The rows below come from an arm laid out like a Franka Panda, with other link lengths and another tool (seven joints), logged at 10 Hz.
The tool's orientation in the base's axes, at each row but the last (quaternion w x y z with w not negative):
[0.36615, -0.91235, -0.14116, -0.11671]
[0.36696, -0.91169, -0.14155, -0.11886]
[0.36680, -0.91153, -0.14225, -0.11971]
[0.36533, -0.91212, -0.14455, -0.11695]
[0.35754, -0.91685, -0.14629, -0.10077]
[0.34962, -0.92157, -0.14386, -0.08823]
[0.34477, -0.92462, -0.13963, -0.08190]
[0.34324, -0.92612, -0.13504, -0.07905]
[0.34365, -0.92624, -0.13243, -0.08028]
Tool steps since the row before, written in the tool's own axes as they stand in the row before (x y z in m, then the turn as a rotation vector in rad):
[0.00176, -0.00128, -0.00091, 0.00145, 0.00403, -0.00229]
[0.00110, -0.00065, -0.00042, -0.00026, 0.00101, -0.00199]
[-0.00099, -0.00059, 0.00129, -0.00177, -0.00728, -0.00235]
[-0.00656, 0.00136, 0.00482, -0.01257, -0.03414, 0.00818]
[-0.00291, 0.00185, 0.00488, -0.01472, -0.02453, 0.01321]
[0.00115, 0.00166, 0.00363, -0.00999, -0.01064, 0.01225]
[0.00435, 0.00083, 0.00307, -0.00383, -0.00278, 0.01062]
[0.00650, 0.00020, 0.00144, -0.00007, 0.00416, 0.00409]
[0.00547, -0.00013, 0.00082, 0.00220, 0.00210, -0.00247]
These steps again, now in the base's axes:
[0.00110, 0.00055, 0.00201, 0.00248, -0.00414, -0.00049]
[0.00075, 0.00034, 0.00106, -0.00012, -0.00214, 0.00067]
[-0.00098, 0.00114, -0.00085, -0.00444, 0.00307, 0.00570]
[-0.00511, 0.00127, -0.00635, -0.02274, 0.02709, 0.01182]
[-0.00171, 0.00147, -0.00553, -0.02108, 0.02337, 0.00153]
[0.00185, 0.00148, -0.00341, -0.01214, 0.01377, -0.00511]
[0.00455, 0.00230, -0.00173, -0.00392, 0.00825, -0.00719]
[0.00632, 0.00207, 0.00035, 0.00142, -0.00035, -0.00565]
[0.00522, 0.00167, 0.00078, 0.00258, -0.00274, 0.00109]

